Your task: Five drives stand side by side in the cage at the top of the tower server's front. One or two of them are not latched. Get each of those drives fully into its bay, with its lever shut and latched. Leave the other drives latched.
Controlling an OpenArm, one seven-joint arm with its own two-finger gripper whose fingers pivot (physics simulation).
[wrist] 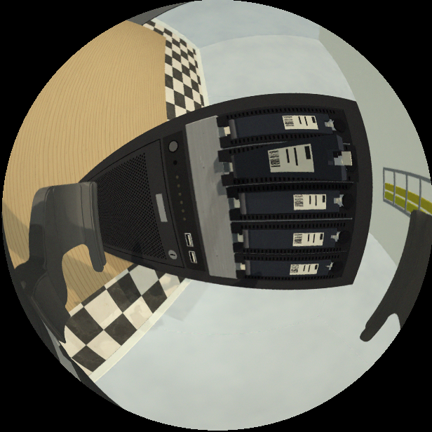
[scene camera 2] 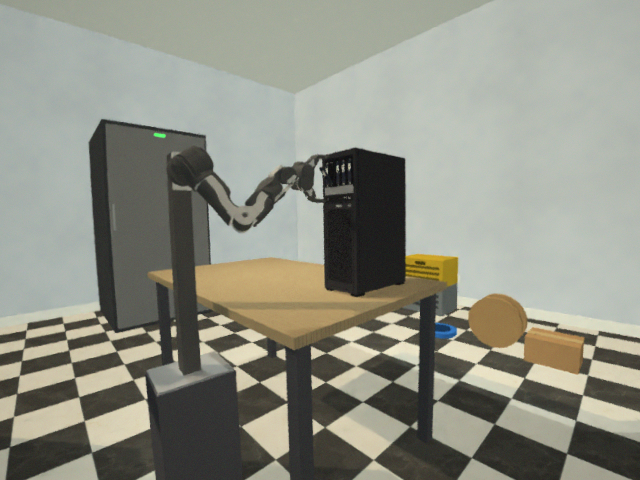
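The black tower server stands upright on the table, its cage of five drives facing my gripper. In the wrist view the second drive from the top has its lever swung outward, looking larger and nearer than the others; how far that drive sits in its bay is hard to tell. The levers of the top drive, middle drive, fourth drive and bottom drive lie flat and look shut. My gripper is wide open and empty, its fingers close to the server's front, above and below the cage.
The wooden table carries the server. A grey cabinet stands at the back left. Behind the table are a yellow toolbox, a blue ring, a round brown object and a brown box.
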